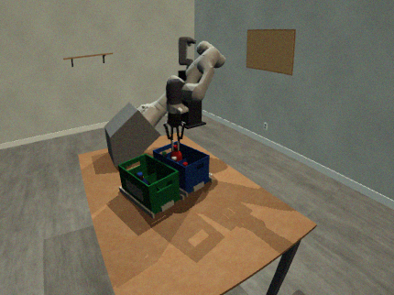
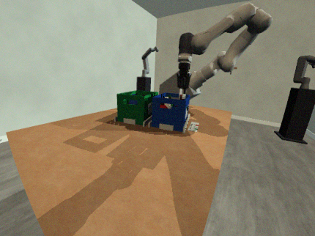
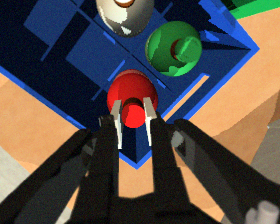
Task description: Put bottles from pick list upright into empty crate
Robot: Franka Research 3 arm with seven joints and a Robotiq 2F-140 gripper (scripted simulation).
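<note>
My gripper is now 1 cm short of the green bottle, 9 cm to the left of it and 10 cm above it. Also, from my hand: white bottle: 10 cm ahead, 7 cm to the right, 10 cm below; blue crate: 9 cm ahead, 3 cm to the right, 10 cm below; pick list: 9 cm ahead, 12 cm to the left, 18 cm below.
</note>
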